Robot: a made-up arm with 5 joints.
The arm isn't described. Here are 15 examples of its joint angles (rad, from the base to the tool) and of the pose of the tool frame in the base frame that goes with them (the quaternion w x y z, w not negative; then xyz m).
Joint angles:
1: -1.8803 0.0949 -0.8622 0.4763 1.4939
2: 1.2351 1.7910 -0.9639 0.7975 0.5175
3: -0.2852 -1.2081 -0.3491 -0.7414 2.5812
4: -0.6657 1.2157 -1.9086 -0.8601 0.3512
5: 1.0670 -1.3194 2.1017 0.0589 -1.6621
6: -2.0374 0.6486 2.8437 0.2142 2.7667
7: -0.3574 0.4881 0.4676 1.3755 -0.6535
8: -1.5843 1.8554 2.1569 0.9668 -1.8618
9: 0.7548 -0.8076 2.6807 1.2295 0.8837
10: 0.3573 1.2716 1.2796 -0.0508 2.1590
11: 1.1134 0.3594 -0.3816 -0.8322 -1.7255
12: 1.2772 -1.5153 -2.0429 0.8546 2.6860
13: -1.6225 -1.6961 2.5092 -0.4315 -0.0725
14: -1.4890 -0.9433 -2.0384 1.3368 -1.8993
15: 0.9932 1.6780 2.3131 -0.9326 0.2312
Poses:
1: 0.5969 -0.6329 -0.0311 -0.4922 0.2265 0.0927 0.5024
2: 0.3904 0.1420 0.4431 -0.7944 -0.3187 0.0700 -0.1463
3: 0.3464 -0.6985 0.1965 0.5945 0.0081 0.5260 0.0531
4: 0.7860 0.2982 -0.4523 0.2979 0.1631 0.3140 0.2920
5: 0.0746 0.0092 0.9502 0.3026 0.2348 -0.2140 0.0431
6: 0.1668 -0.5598 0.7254 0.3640 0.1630 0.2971 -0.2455
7: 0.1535 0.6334 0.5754 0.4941 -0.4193 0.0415 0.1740
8: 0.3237 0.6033 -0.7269 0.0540 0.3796 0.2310 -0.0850
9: 0.0749 0.1935 0.2056 0.9564 -0.3340 0.2204 0.1812
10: 0.0351 0.0059 0.5900 -0.8066 -0.2712 -0.1471 0.3573
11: 0.0974 -0.6666 0.4800 0.5619 0.3246 0.2873 0.1524
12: 0.1949 -0.5091 -0.2525 0.7994 -0.2739 0.3852 0.3386
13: 0.0476 -0.5659 -0.6963 0.4389 0.1260 0.4271 0.2373
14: 0.7475 0.0912 -0.6538 0.0738 0.1976 -0.2567 -0.0741
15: 0.4022 -0.6716 0.4778 -0.3985 -0.1767 -0.1665 0.2248
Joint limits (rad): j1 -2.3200..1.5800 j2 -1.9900..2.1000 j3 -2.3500..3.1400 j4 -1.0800..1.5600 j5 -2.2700..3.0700
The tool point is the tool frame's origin. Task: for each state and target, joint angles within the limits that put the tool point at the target. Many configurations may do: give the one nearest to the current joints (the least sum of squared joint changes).
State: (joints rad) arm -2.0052 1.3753 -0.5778 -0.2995 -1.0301
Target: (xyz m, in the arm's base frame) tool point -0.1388 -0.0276 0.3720
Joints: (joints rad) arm -1.3360 1.6646 -0.6400 -0.1868 -0.9158
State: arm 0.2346 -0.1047 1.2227 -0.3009 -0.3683
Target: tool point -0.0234 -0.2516 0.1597
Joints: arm 0.5187 0.2686 1.3010 -0.0671 -0.3966
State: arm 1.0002 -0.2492 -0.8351 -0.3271 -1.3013
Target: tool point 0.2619 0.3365 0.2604
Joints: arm 1.3384 -0.2128 -0.6799 -0.3782 -1.5405
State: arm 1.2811 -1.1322 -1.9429 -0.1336 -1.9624
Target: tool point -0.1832 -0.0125 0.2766
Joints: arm 1.3083 -1.1984 -1.9495 -0.3699 -1.1439
